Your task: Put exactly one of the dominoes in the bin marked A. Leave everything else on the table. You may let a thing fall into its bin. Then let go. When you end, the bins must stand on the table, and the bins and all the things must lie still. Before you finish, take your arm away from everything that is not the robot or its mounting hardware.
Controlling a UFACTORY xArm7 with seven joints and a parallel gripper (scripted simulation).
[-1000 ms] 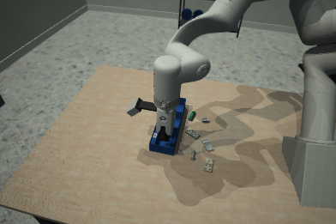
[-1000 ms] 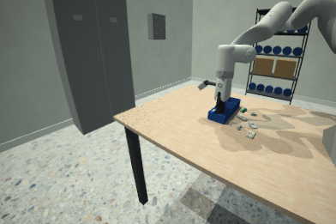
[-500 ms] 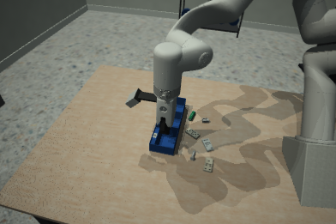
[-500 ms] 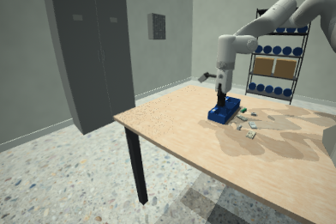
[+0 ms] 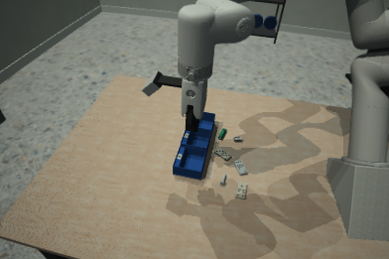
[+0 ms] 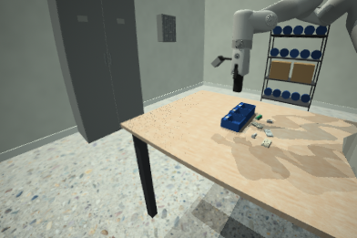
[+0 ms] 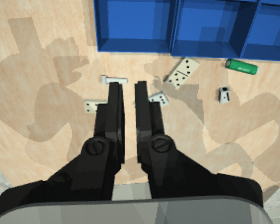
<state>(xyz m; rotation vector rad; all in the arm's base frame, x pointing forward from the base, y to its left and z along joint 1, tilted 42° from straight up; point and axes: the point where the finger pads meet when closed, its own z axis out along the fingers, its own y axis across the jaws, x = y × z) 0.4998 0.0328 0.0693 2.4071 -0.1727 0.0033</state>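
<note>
Right now my hand is 150 mm past the white domino, 80 mm to the right of it and 180 mm above it. The rest, counted from my hand: grey bolt: 100 mm behind, 40 mm to the left, 180 mm below; then blue bin: 10 mm behind, 90 mm to the right, 160 mm below; then green battery: 100 mm behind, 150 mm to the right, 180 mm below.
</note>
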